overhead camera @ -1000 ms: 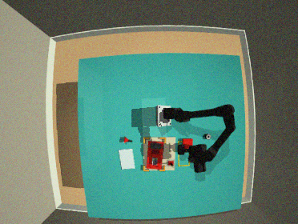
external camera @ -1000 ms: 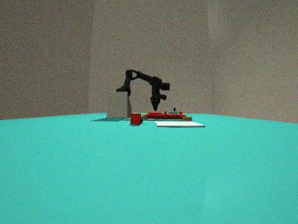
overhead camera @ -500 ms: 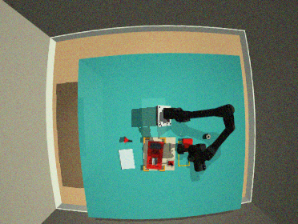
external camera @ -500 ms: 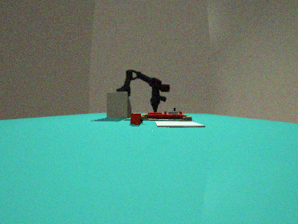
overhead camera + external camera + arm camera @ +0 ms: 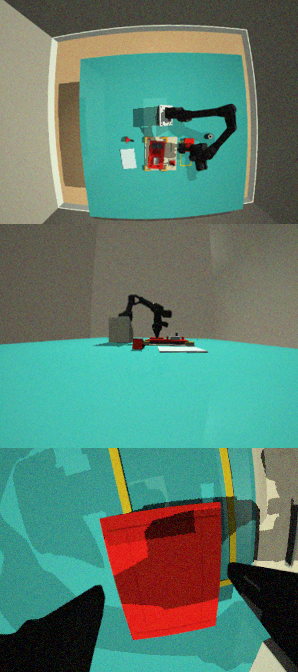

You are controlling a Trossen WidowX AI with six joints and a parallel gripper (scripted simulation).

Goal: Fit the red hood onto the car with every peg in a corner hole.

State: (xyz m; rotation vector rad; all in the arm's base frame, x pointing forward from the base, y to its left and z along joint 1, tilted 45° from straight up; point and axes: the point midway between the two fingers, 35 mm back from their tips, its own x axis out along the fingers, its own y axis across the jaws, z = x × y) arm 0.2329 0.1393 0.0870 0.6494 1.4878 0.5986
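Right now the hood is 1 cm below my gripper tip. Round my gripper tip: grey cylinder: 16 cm to the left, 6 cm behind, 1 cm below; tan block: 15 cm to the left, 10 cm ahead, 2 cm below; white flat plate: 44 cm to the right, 10 cm ahead, 2 cm below.
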